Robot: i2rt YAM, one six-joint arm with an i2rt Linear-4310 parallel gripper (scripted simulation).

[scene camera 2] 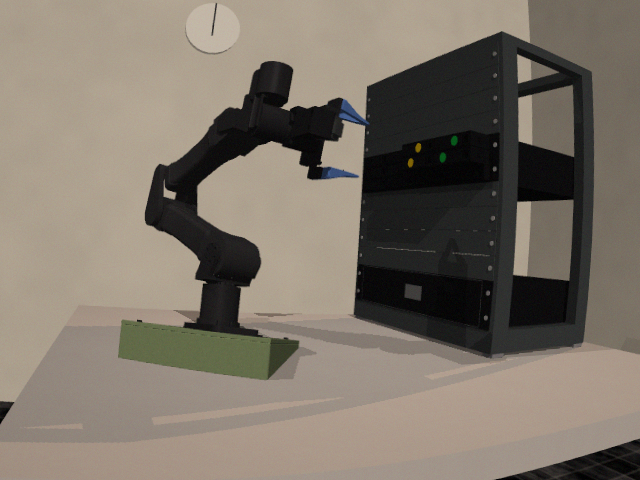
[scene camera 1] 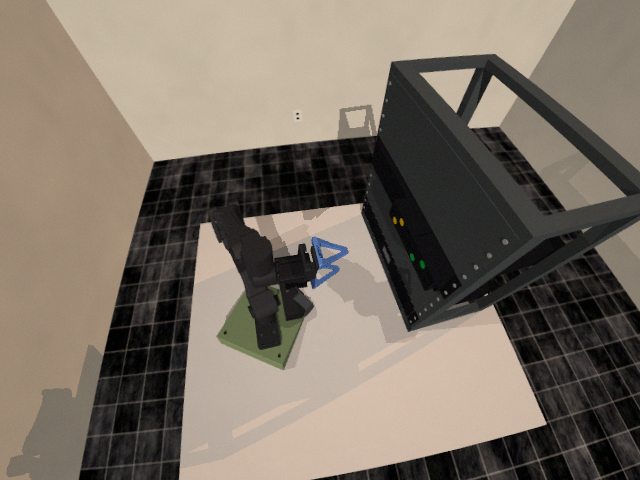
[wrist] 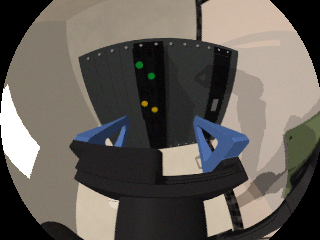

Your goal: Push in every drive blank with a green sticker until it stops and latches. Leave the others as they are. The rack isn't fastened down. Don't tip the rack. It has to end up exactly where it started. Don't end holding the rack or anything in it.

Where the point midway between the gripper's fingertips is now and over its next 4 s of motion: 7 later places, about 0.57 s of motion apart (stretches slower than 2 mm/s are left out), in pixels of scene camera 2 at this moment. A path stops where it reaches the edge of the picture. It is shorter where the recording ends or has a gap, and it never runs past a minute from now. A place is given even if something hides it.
My gripper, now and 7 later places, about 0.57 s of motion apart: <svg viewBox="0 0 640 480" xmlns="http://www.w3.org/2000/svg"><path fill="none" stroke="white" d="M362 150L366 144L366 141L366 143L369 146L374 150L382 156L390 157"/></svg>
